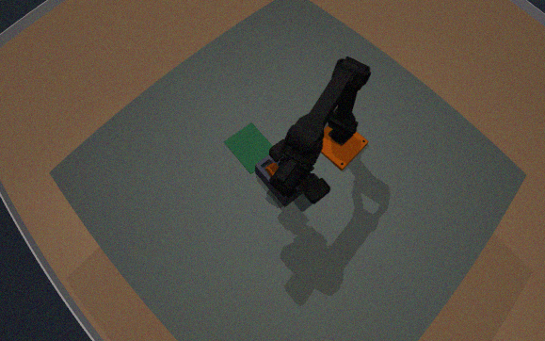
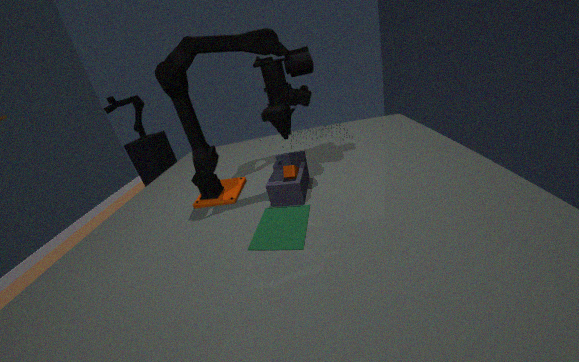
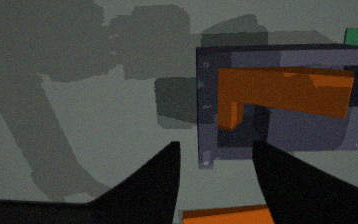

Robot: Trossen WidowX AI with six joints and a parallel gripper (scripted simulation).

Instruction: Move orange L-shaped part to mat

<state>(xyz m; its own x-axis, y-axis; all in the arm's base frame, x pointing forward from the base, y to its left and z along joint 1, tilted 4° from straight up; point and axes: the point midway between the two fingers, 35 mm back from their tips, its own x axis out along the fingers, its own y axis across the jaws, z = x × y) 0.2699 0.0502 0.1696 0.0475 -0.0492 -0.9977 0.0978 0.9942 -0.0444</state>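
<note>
The orange L-shaped part is 10 cm below my gripper tip, 4 cm to the right of it and 1 cm behind it. Round my gripper tip: green mat (22 cm to the right, 16 cm below, 3 cm behind).
</note>
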